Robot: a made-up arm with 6 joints. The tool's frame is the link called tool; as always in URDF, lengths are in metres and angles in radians. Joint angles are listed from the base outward.
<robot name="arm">
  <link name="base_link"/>
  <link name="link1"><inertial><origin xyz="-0.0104 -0.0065 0.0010"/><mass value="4.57"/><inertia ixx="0.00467" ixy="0" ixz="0" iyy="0.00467" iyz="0" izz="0.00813"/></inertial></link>
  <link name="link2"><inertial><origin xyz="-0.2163 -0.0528 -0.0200"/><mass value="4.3"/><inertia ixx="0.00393" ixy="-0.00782" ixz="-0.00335" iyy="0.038" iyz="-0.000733" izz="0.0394"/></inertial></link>
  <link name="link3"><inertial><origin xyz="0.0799 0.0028 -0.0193"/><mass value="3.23"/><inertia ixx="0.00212" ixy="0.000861" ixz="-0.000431" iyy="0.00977" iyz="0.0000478" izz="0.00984"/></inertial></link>
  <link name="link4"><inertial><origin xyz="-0.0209 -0.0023 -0.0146"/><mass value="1.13"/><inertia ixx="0.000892" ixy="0" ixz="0" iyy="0.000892" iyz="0" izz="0.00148"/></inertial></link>
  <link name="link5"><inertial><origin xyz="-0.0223 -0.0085 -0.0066"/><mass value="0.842"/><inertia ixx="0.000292" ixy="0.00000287" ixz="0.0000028" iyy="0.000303" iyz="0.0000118" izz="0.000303"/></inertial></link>
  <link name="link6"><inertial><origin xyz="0.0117 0.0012 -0.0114"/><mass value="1.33"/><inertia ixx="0.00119" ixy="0" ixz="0" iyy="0.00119" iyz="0" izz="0.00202"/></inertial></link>
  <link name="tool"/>
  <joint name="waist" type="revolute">
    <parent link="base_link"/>
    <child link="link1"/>
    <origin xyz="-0.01 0.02 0.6" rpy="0 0 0"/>
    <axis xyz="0 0 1"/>
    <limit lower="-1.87" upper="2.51"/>
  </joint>
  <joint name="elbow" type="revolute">
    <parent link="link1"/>
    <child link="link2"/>
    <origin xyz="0 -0.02 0" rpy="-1.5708 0 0"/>
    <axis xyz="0 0 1"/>
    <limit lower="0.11" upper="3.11"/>
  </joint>
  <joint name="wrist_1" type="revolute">
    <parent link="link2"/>
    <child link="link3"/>
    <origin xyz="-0.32 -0.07 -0.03" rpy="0 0 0"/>
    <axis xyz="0 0 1"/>
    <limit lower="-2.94" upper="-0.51"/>
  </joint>
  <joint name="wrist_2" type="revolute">
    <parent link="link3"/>
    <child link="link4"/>
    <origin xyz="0.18 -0.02 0.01" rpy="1.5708 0 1.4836"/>
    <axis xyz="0 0 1"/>
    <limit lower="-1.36" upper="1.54"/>
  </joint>
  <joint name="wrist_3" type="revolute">
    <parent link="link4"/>
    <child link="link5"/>
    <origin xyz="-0.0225 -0.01 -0.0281" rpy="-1.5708 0 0"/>
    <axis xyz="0 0 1"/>
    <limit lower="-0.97" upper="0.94"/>
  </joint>
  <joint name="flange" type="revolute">
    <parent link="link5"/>
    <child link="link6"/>
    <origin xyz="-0.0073 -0.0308 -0.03" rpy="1.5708 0 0"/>
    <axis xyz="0 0 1"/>
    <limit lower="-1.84" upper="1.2"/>
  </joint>
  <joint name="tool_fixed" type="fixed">
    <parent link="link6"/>
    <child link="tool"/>
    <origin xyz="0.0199 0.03 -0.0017" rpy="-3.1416 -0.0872 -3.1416"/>
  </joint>
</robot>
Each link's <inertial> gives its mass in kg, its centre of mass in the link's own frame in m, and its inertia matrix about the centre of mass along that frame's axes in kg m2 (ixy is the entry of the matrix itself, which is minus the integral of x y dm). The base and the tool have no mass. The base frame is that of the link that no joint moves.
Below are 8 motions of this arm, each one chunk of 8 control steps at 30 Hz.
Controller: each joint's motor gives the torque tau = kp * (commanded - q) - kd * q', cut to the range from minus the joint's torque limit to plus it. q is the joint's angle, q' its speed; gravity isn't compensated. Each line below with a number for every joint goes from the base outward.
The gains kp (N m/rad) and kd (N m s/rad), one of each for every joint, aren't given. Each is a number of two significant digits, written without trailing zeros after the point. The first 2 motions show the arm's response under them.
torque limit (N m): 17 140 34 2.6 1.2 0.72
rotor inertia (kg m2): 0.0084 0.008 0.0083 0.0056 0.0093 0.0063
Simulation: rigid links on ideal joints. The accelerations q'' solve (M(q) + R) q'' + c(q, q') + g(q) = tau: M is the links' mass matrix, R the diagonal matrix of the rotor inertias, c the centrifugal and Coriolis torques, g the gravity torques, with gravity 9.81 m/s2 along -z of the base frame. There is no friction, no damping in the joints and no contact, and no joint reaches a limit. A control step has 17 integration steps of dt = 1/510 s. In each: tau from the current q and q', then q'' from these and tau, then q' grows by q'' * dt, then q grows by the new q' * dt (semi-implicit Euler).
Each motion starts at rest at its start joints. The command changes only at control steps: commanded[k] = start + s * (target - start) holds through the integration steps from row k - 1 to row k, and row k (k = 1, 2, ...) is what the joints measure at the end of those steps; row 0 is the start. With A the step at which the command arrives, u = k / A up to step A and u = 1 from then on. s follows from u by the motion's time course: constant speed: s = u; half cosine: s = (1 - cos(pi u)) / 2; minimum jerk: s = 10 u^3 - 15 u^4 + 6 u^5; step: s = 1 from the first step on.
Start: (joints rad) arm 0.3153 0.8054 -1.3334 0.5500 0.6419 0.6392
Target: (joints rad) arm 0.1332 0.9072 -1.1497 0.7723 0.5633 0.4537
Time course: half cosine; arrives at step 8
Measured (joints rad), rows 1 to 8:
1: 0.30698 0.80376 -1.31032 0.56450 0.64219 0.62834
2: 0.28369 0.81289 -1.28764 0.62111 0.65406 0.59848
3: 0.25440 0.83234 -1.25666 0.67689 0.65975 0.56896
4: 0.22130 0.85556 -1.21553 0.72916 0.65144 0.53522
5: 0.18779 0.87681 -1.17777 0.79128 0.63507 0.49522
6: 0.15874 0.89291 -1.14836 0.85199 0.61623 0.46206
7: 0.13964 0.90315 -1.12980 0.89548 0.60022 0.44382
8: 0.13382 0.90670 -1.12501 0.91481 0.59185 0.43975
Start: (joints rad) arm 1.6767 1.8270 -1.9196 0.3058 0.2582 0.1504
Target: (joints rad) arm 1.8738 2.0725 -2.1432 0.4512 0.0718 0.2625
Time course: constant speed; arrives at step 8
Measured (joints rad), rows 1 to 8:
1: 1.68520 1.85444 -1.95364 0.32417 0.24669 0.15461
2: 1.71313 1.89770 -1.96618 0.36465 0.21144 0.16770
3: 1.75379 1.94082 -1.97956 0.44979 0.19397 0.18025
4: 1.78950 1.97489 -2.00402 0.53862 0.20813 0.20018
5: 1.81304 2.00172 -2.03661 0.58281 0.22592 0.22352
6: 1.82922 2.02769 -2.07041 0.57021 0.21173 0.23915
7: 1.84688 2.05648 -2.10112 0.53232 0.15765 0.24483
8: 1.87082 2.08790 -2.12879 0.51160 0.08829 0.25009
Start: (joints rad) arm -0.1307 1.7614 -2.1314 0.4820 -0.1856 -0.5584
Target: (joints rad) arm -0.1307 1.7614 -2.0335 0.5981 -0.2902 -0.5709
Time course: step
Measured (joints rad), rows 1 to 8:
1: -0.13262 1.75443 -2.02314 0.46677 -0.24937 -0.56460
2: -0.13389 1.77734 -2.00751 0.60829 -0.31084 -0.59896
3: -0.12821 1.78300 -1.99885 0.80354 -0.31792 -0.59562
4: -0.12670 1.77748 -2.00564 0.95426 -0.27819 -0.56612
5: -0.12960 1.77083 -2.01349 1.00882 -0.24017 -0.55000
6: -0.13215 1.76968 -2.01373 0.93467 -0.23322 -0.55384
7: -0.13249 1.77237 -2.01240 0.77494 -0.25283 -0.57183
8: -0.13080 1.77236 -2.01483 0.65088 -0.27972 -0.59153

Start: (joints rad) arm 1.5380 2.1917 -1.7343 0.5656 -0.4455 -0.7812
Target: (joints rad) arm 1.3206 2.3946 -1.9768 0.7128 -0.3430 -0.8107
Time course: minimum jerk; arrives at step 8
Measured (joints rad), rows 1 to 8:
1: 1.53601 2.20256 -1.73034 0.57294 -0.44695 -0.78142
2: 1.52574 2.22929 -1.74672 0.62052 -0.43100 -0.78455
3: 1.50189 2.26680 -1.79214 0.69171 -0.39165 -0.78496
4: 1.46243 2.31312 -1.84980 0.74456 -0.34502 -0.78375
5: 1.40964 2.36182 -1.90097 0.77365 -0.30540 -0.79076
6: 1.34782 2.40064 -1.93378 0.80601 -0.27735 -0.80663
7: 1.29251 2.41904 -1.94595 0.86575 -0.27036 -0.82434
8: 1.25247 2.41870 -1.94846 0.92731 -0.28442 -0.82456

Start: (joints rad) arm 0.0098 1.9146 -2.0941 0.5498 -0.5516 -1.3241
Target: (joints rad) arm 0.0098 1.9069 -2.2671 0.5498 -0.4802 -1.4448
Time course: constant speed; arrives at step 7
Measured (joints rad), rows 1 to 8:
1: 0.00921 1.92165 -2.10803 0.58278 -0.55223 -1.33992
2: 0.00999 1.92749 -2.12360 0.66195 -0.54298 -1.36406
3: 0.01114 1.92735 -2.14669 0.75126 -0.51898 -1.37690
4: 0.01100 1.92403 -2.17400 0.79508 -0.49287 -1.38158
5: 0.00998 1.92109 -2.20138 0.77450 -0.47743 -1.39547
6: 0.00918 1.91922 -2.22775 0.71565 -0.47542 -1.42246
7: 0.00923 1.91756 -2.25380 0.65871 -0.48062 -1.45031
8: 0.00929 1.91402 -2.25562 0.60778 -0.49130 -1.45523

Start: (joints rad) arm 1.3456 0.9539 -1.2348 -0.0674 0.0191 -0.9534
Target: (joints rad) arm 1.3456 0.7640 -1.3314 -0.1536 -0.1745 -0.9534
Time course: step
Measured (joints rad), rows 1 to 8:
1: 1.41852 0.86948 -1.27065 -0.01790 0.07302 -0.94568
2: 1.43362 0.73226 -1.34676 0.01736 0.11938 -0.92719
3: 1.30483 0.70657 -1.37902 -0.02718 -0.05779 -0.94184
4: 1.19125 0.74269 -1.33362 -0.20074 -0.34632 -0.96149
5: 1.16431 0.76833 -1.30325 -0.35065 -0.52959 -0.97201
6: 1.26163 0.75932 -1.31443 -0.40904 -0.56459 -0.96652
7: 1.37613 0.75008 -1.33365 -0.32335 -0.50809 -0.96720
8: 1.36867 0.76042 -1.32144 -0.09364 -0.38049 -0.96326

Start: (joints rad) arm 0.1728 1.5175 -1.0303 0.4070 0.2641 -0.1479
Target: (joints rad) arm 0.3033 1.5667 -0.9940 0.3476 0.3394 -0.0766
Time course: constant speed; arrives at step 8
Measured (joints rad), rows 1 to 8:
1: 0.18659 1.52497 -1.01006 0.42295 0.26277 -0.14710
2: 0.20845 1.53902 -0.99726 0.47857 0.29047 -0.14121
3: 0.22671 1.54701 -0.99536 0.52358 0.33824 -0.12223
4: 0.24063 1.54999 -0.99146 0.52343 0.37336 -0.10496
5: 0.25531 1.55459 -0.98755 0.49345 0.38139 -0.10126
6: 0.27274 1.56170 -0.98419 0.45608 0.36957 -0.10038
7: 0.29034 1.56882 -0.98030 0.42640 0.35613 -0.09237
8: 0.30657 1.57486 -0.97596 0.41237 0.35498 -0.08040

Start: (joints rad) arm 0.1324 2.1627 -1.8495 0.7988 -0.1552 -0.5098
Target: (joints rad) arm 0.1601 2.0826 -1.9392 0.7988 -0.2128 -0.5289
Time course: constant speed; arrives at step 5
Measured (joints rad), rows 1 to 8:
1: 0.13486 2.16094 -1.84941 0.84129 -0.15250 -0.52281
2: 0.14149 2.15065 -1.85942 0.94273 -0.14208 -0.53757
3: 0.15032 2.13133 -1.88081 1.02845 -0.13408 -0.52979
4: 0.15869 2.11086 -1.90449 1.03456 -0.14198 -0.51388
5: 0.16449 2.09348 -1.92478 0.97352 -0.16652 -0.51805
6: 0.16439 2.08725 -1.93252 0.87060 -0.20056 -0.52788
7: 0.15970 2.09182 -1.92680 0.79403 -0.22889 -0.53917
8: 0.15658 2.09727 -1.91959 0.80898 -0.23312 -0.55020

